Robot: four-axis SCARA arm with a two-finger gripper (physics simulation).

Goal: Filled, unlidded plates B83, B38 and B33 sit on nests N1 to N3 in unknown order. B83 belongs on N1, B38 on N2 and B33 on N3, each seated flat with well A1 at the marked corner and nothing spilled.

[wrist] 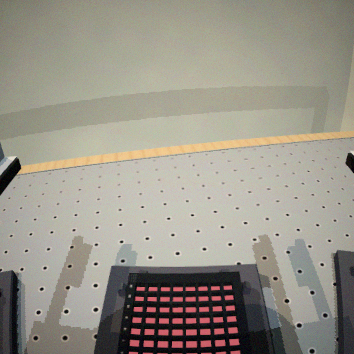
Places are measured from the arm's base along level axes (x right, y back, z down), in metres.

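Pixels of known places: gripper, fingertip midpoint: point(181, 138).
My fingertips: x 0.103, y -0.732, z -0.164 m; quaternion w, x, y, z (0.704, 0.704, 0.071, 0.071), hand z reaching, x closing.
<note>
For each thing: its top centre in the pictures, then the offset to it from my fingertips. "pt": a spot on its surface instead. Level surfaces: height alone.
- black plate, top centre: point(183, 348) dx -0.006, dy +0.024, dz +0.125 m
- dark grey nest, surface spot: point(114, 292) pt dx -0.048, dy -0.037, dz +0.140 m
- perforated grey deck, surface height: dz +0.151 m
- wooden edge strip, surface spot: point(185, 152) pt dx +0.056, dy -0.267, dz +0.151 m
A black plate point(184, 314) with rows of pink-filled square wells sits in a dark grey nest point(114, 292) at the bottom middle of the wrist view. The plate looks level, and its lower part is cut off by the frame edge. Its label and corner markings are not readable here. My gripper point(181, 138) is open and empty; parts of its two fingers show at the far left and far right edges, above and beyond the plate in the view.
Dark nest-like blocks show partly at the lower left point(6, 312) and lower right point(346, 300); their contents are out of view. A perforated grey deck point(190, 215) ends at a wooden edge strip point(185, 149). Shadows cross the deck beside the middle nest.
</note>
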